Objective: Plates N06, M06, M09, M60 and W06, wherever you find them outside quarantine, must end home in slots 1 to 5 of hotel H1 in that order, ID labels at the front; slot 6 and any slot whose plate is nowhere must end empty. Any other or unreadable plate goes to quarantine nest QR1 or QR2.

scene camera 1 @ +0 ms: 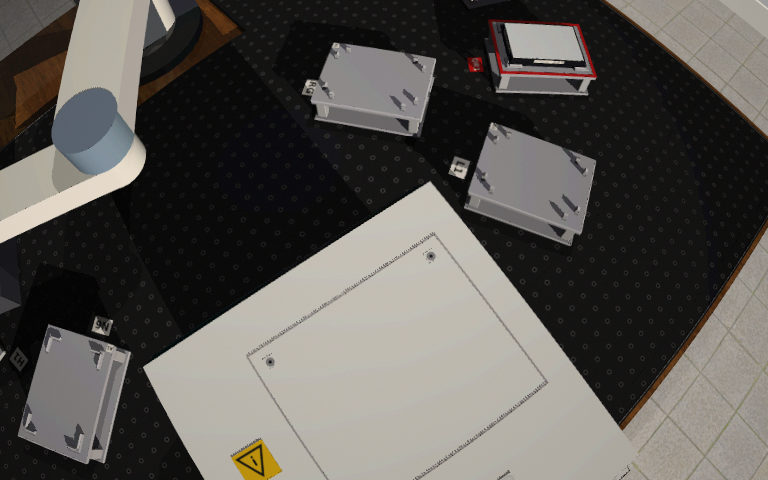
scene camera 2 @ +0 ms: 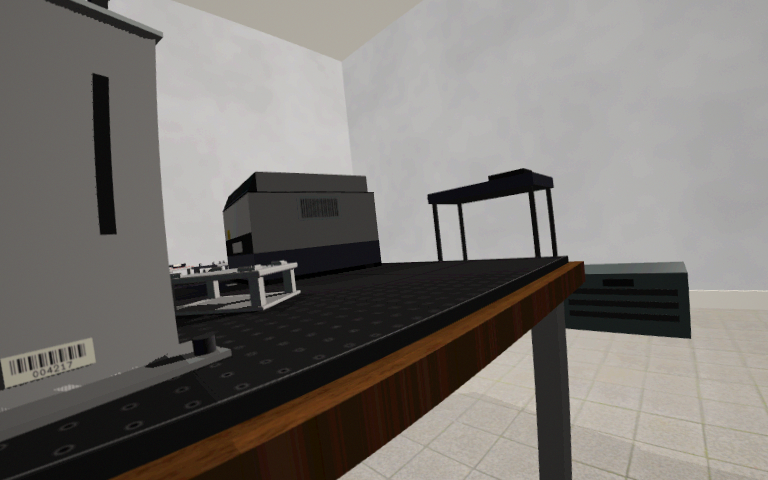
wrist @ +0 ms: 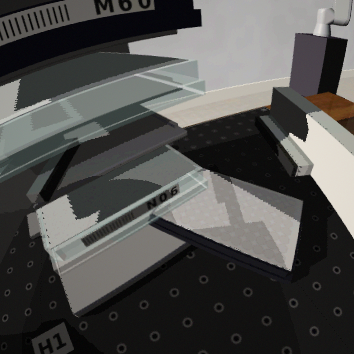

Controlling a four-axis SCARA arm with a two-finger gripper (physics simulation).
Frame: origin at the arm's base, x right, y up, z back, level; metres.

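Seen in the pictures: gripper, fingertip midpoint: (wrist: 162, 114).
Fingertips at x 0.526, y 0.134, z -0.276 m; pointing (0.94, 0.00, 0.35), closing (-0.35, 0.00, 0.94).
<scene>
A point is followed by its place in that frame.
In the wrist view, plate M60 (wrist: 160, 22) {x 0.497, y 0.177, z -0.280 m} is dark and high up. Plate N06 (wrist: 117, 225) {x 0.491, y 0.105, z -0.314 m}, under a clear cover, sits lower on a grey slab, label facing the camera. Clear covers (wrist: 100, 105) {x 0.493, y 0.157, z -0.305 m} show between them. A pale, dark-edged plate-like piece (wrist: 250, 230) {x 0.499, y 0.031, z -0.225 m}, with no readable label, lies skewed beside N06. The H1 tag (wrist: 52, 341) {x 0.482, y 0.013, z -0.402 m} is on the table. My gripper (wrist: 162, 114) {x 0.526, y 0.134, z -0.276 m} is open; its right finger stands apart at the right, and its left finger shows dimly through clear plastic. Plates M06, M09 and W06 cannot be made out. A white-topped plate (scene camera 1: 543, 44) {x -0.459, y 0.077, z -0.571 m} sits on red-rimmed quarantine nest QR1 (scene camera 1: 587, 49) {x -0.528, y 0.064, z -0.619 m}.
The RG nest (scene camera 1: 373, 79) {x -0.210, y 0.063, z -0.446 m}, L1 nest (scene camera 1: 535, 175) {x -0.267, y 0.063, z -0.714 m} and a corner-bracketed nest (scene camera 1: 65, 384) {x 0.402, y 0.063, z -0.515 m} beside the H1 tag (scene camera 1: 18, 359) {x 0.480, y 0.013, z -0.404 m} stand around a large white box (scene camera 1: 368, 339) {x 0.063, y 0.264, z -0.760 m}. The arm (scene camera 1: 104, 62) {x 0.094, y 0.295, z -0.358 m} bends at upper left. A grey instrument (scene camera 2: 317, 226) {x 0.244, y 0.133, z -0.792 m} stands near a nest (scene camera 2: 257, 288) {x 0.503, y 0.040, z -0.524 m} on the table.
</scene>
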